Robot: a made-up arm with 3 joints. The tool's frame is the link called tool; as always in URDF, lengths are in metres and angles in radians. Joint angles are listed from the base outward.
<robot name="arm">
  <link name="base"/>
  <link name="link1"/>
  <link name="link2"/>
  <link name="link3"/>
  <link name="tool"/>
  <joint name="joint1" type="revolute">
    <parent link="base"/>
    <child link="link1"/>
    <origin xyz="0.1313 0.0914 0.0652"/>
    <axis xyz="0 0 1"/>
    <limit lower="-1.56" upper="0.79"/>
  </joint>
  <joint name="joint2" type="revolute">
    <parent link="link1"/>
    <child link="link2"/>
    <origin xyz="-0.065 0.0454 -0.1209"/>
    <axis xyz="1 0 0"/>
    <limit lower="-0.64" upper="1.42"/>
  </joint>
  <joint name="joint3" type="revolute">
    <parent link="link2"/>
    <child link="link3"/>
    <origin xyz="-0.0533 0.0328 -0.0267"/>
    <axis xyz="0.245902 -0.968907 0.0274"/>
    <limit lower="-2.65" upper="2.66"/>
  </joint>
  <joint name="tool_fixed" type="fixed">
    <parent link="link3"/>
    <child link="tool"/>
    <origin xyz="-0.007 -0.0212 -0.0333" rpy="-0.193 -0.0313 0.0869"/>
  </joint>
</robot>
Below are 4 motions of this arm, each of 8 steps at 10 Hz.
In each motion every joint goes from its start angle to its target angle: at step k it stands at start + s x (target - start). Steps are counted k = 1, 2, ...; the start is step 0. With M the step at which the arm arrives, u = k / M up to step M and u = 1 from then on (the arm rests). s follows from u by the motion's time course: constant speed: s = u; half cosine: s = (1 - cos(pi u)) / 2; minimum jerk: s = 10 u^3 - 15 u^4 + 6 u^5.
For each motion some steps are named. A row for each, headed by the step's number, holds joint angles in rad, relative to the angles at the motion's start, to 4 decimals.
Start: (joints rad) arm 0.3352 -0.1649 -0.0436
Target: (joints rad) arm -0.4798 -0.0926 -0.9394
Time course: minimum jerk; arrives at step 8
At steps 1, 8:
1: -0.0131 0.0012 -0.0144
8: -0.8150 0.0723 -0.8958

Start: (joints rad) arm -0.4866 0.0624 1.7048
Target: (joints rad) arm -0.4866 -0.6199 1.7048
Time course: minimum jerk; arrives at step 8
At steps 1, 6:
1: 0.0000 -0.0110 0.0000
6: 0.0000 -0.6117 0.0000

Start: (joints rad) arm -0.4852 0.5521 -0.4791
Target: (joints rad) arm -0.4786 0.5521 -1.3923
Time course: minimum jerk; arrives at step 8
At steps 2, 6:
2: 0.0007 0.0000 -0.0945
6: 0.0059 0.0000 -0.8187

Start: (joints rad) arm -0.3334 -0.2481 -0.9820
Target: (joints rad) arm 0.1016 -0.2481 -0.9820
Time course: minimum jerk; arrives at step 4
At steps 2, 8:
2: 0.2175 0.0000 0.0000
8: 0.4350 0.0000 0.0000

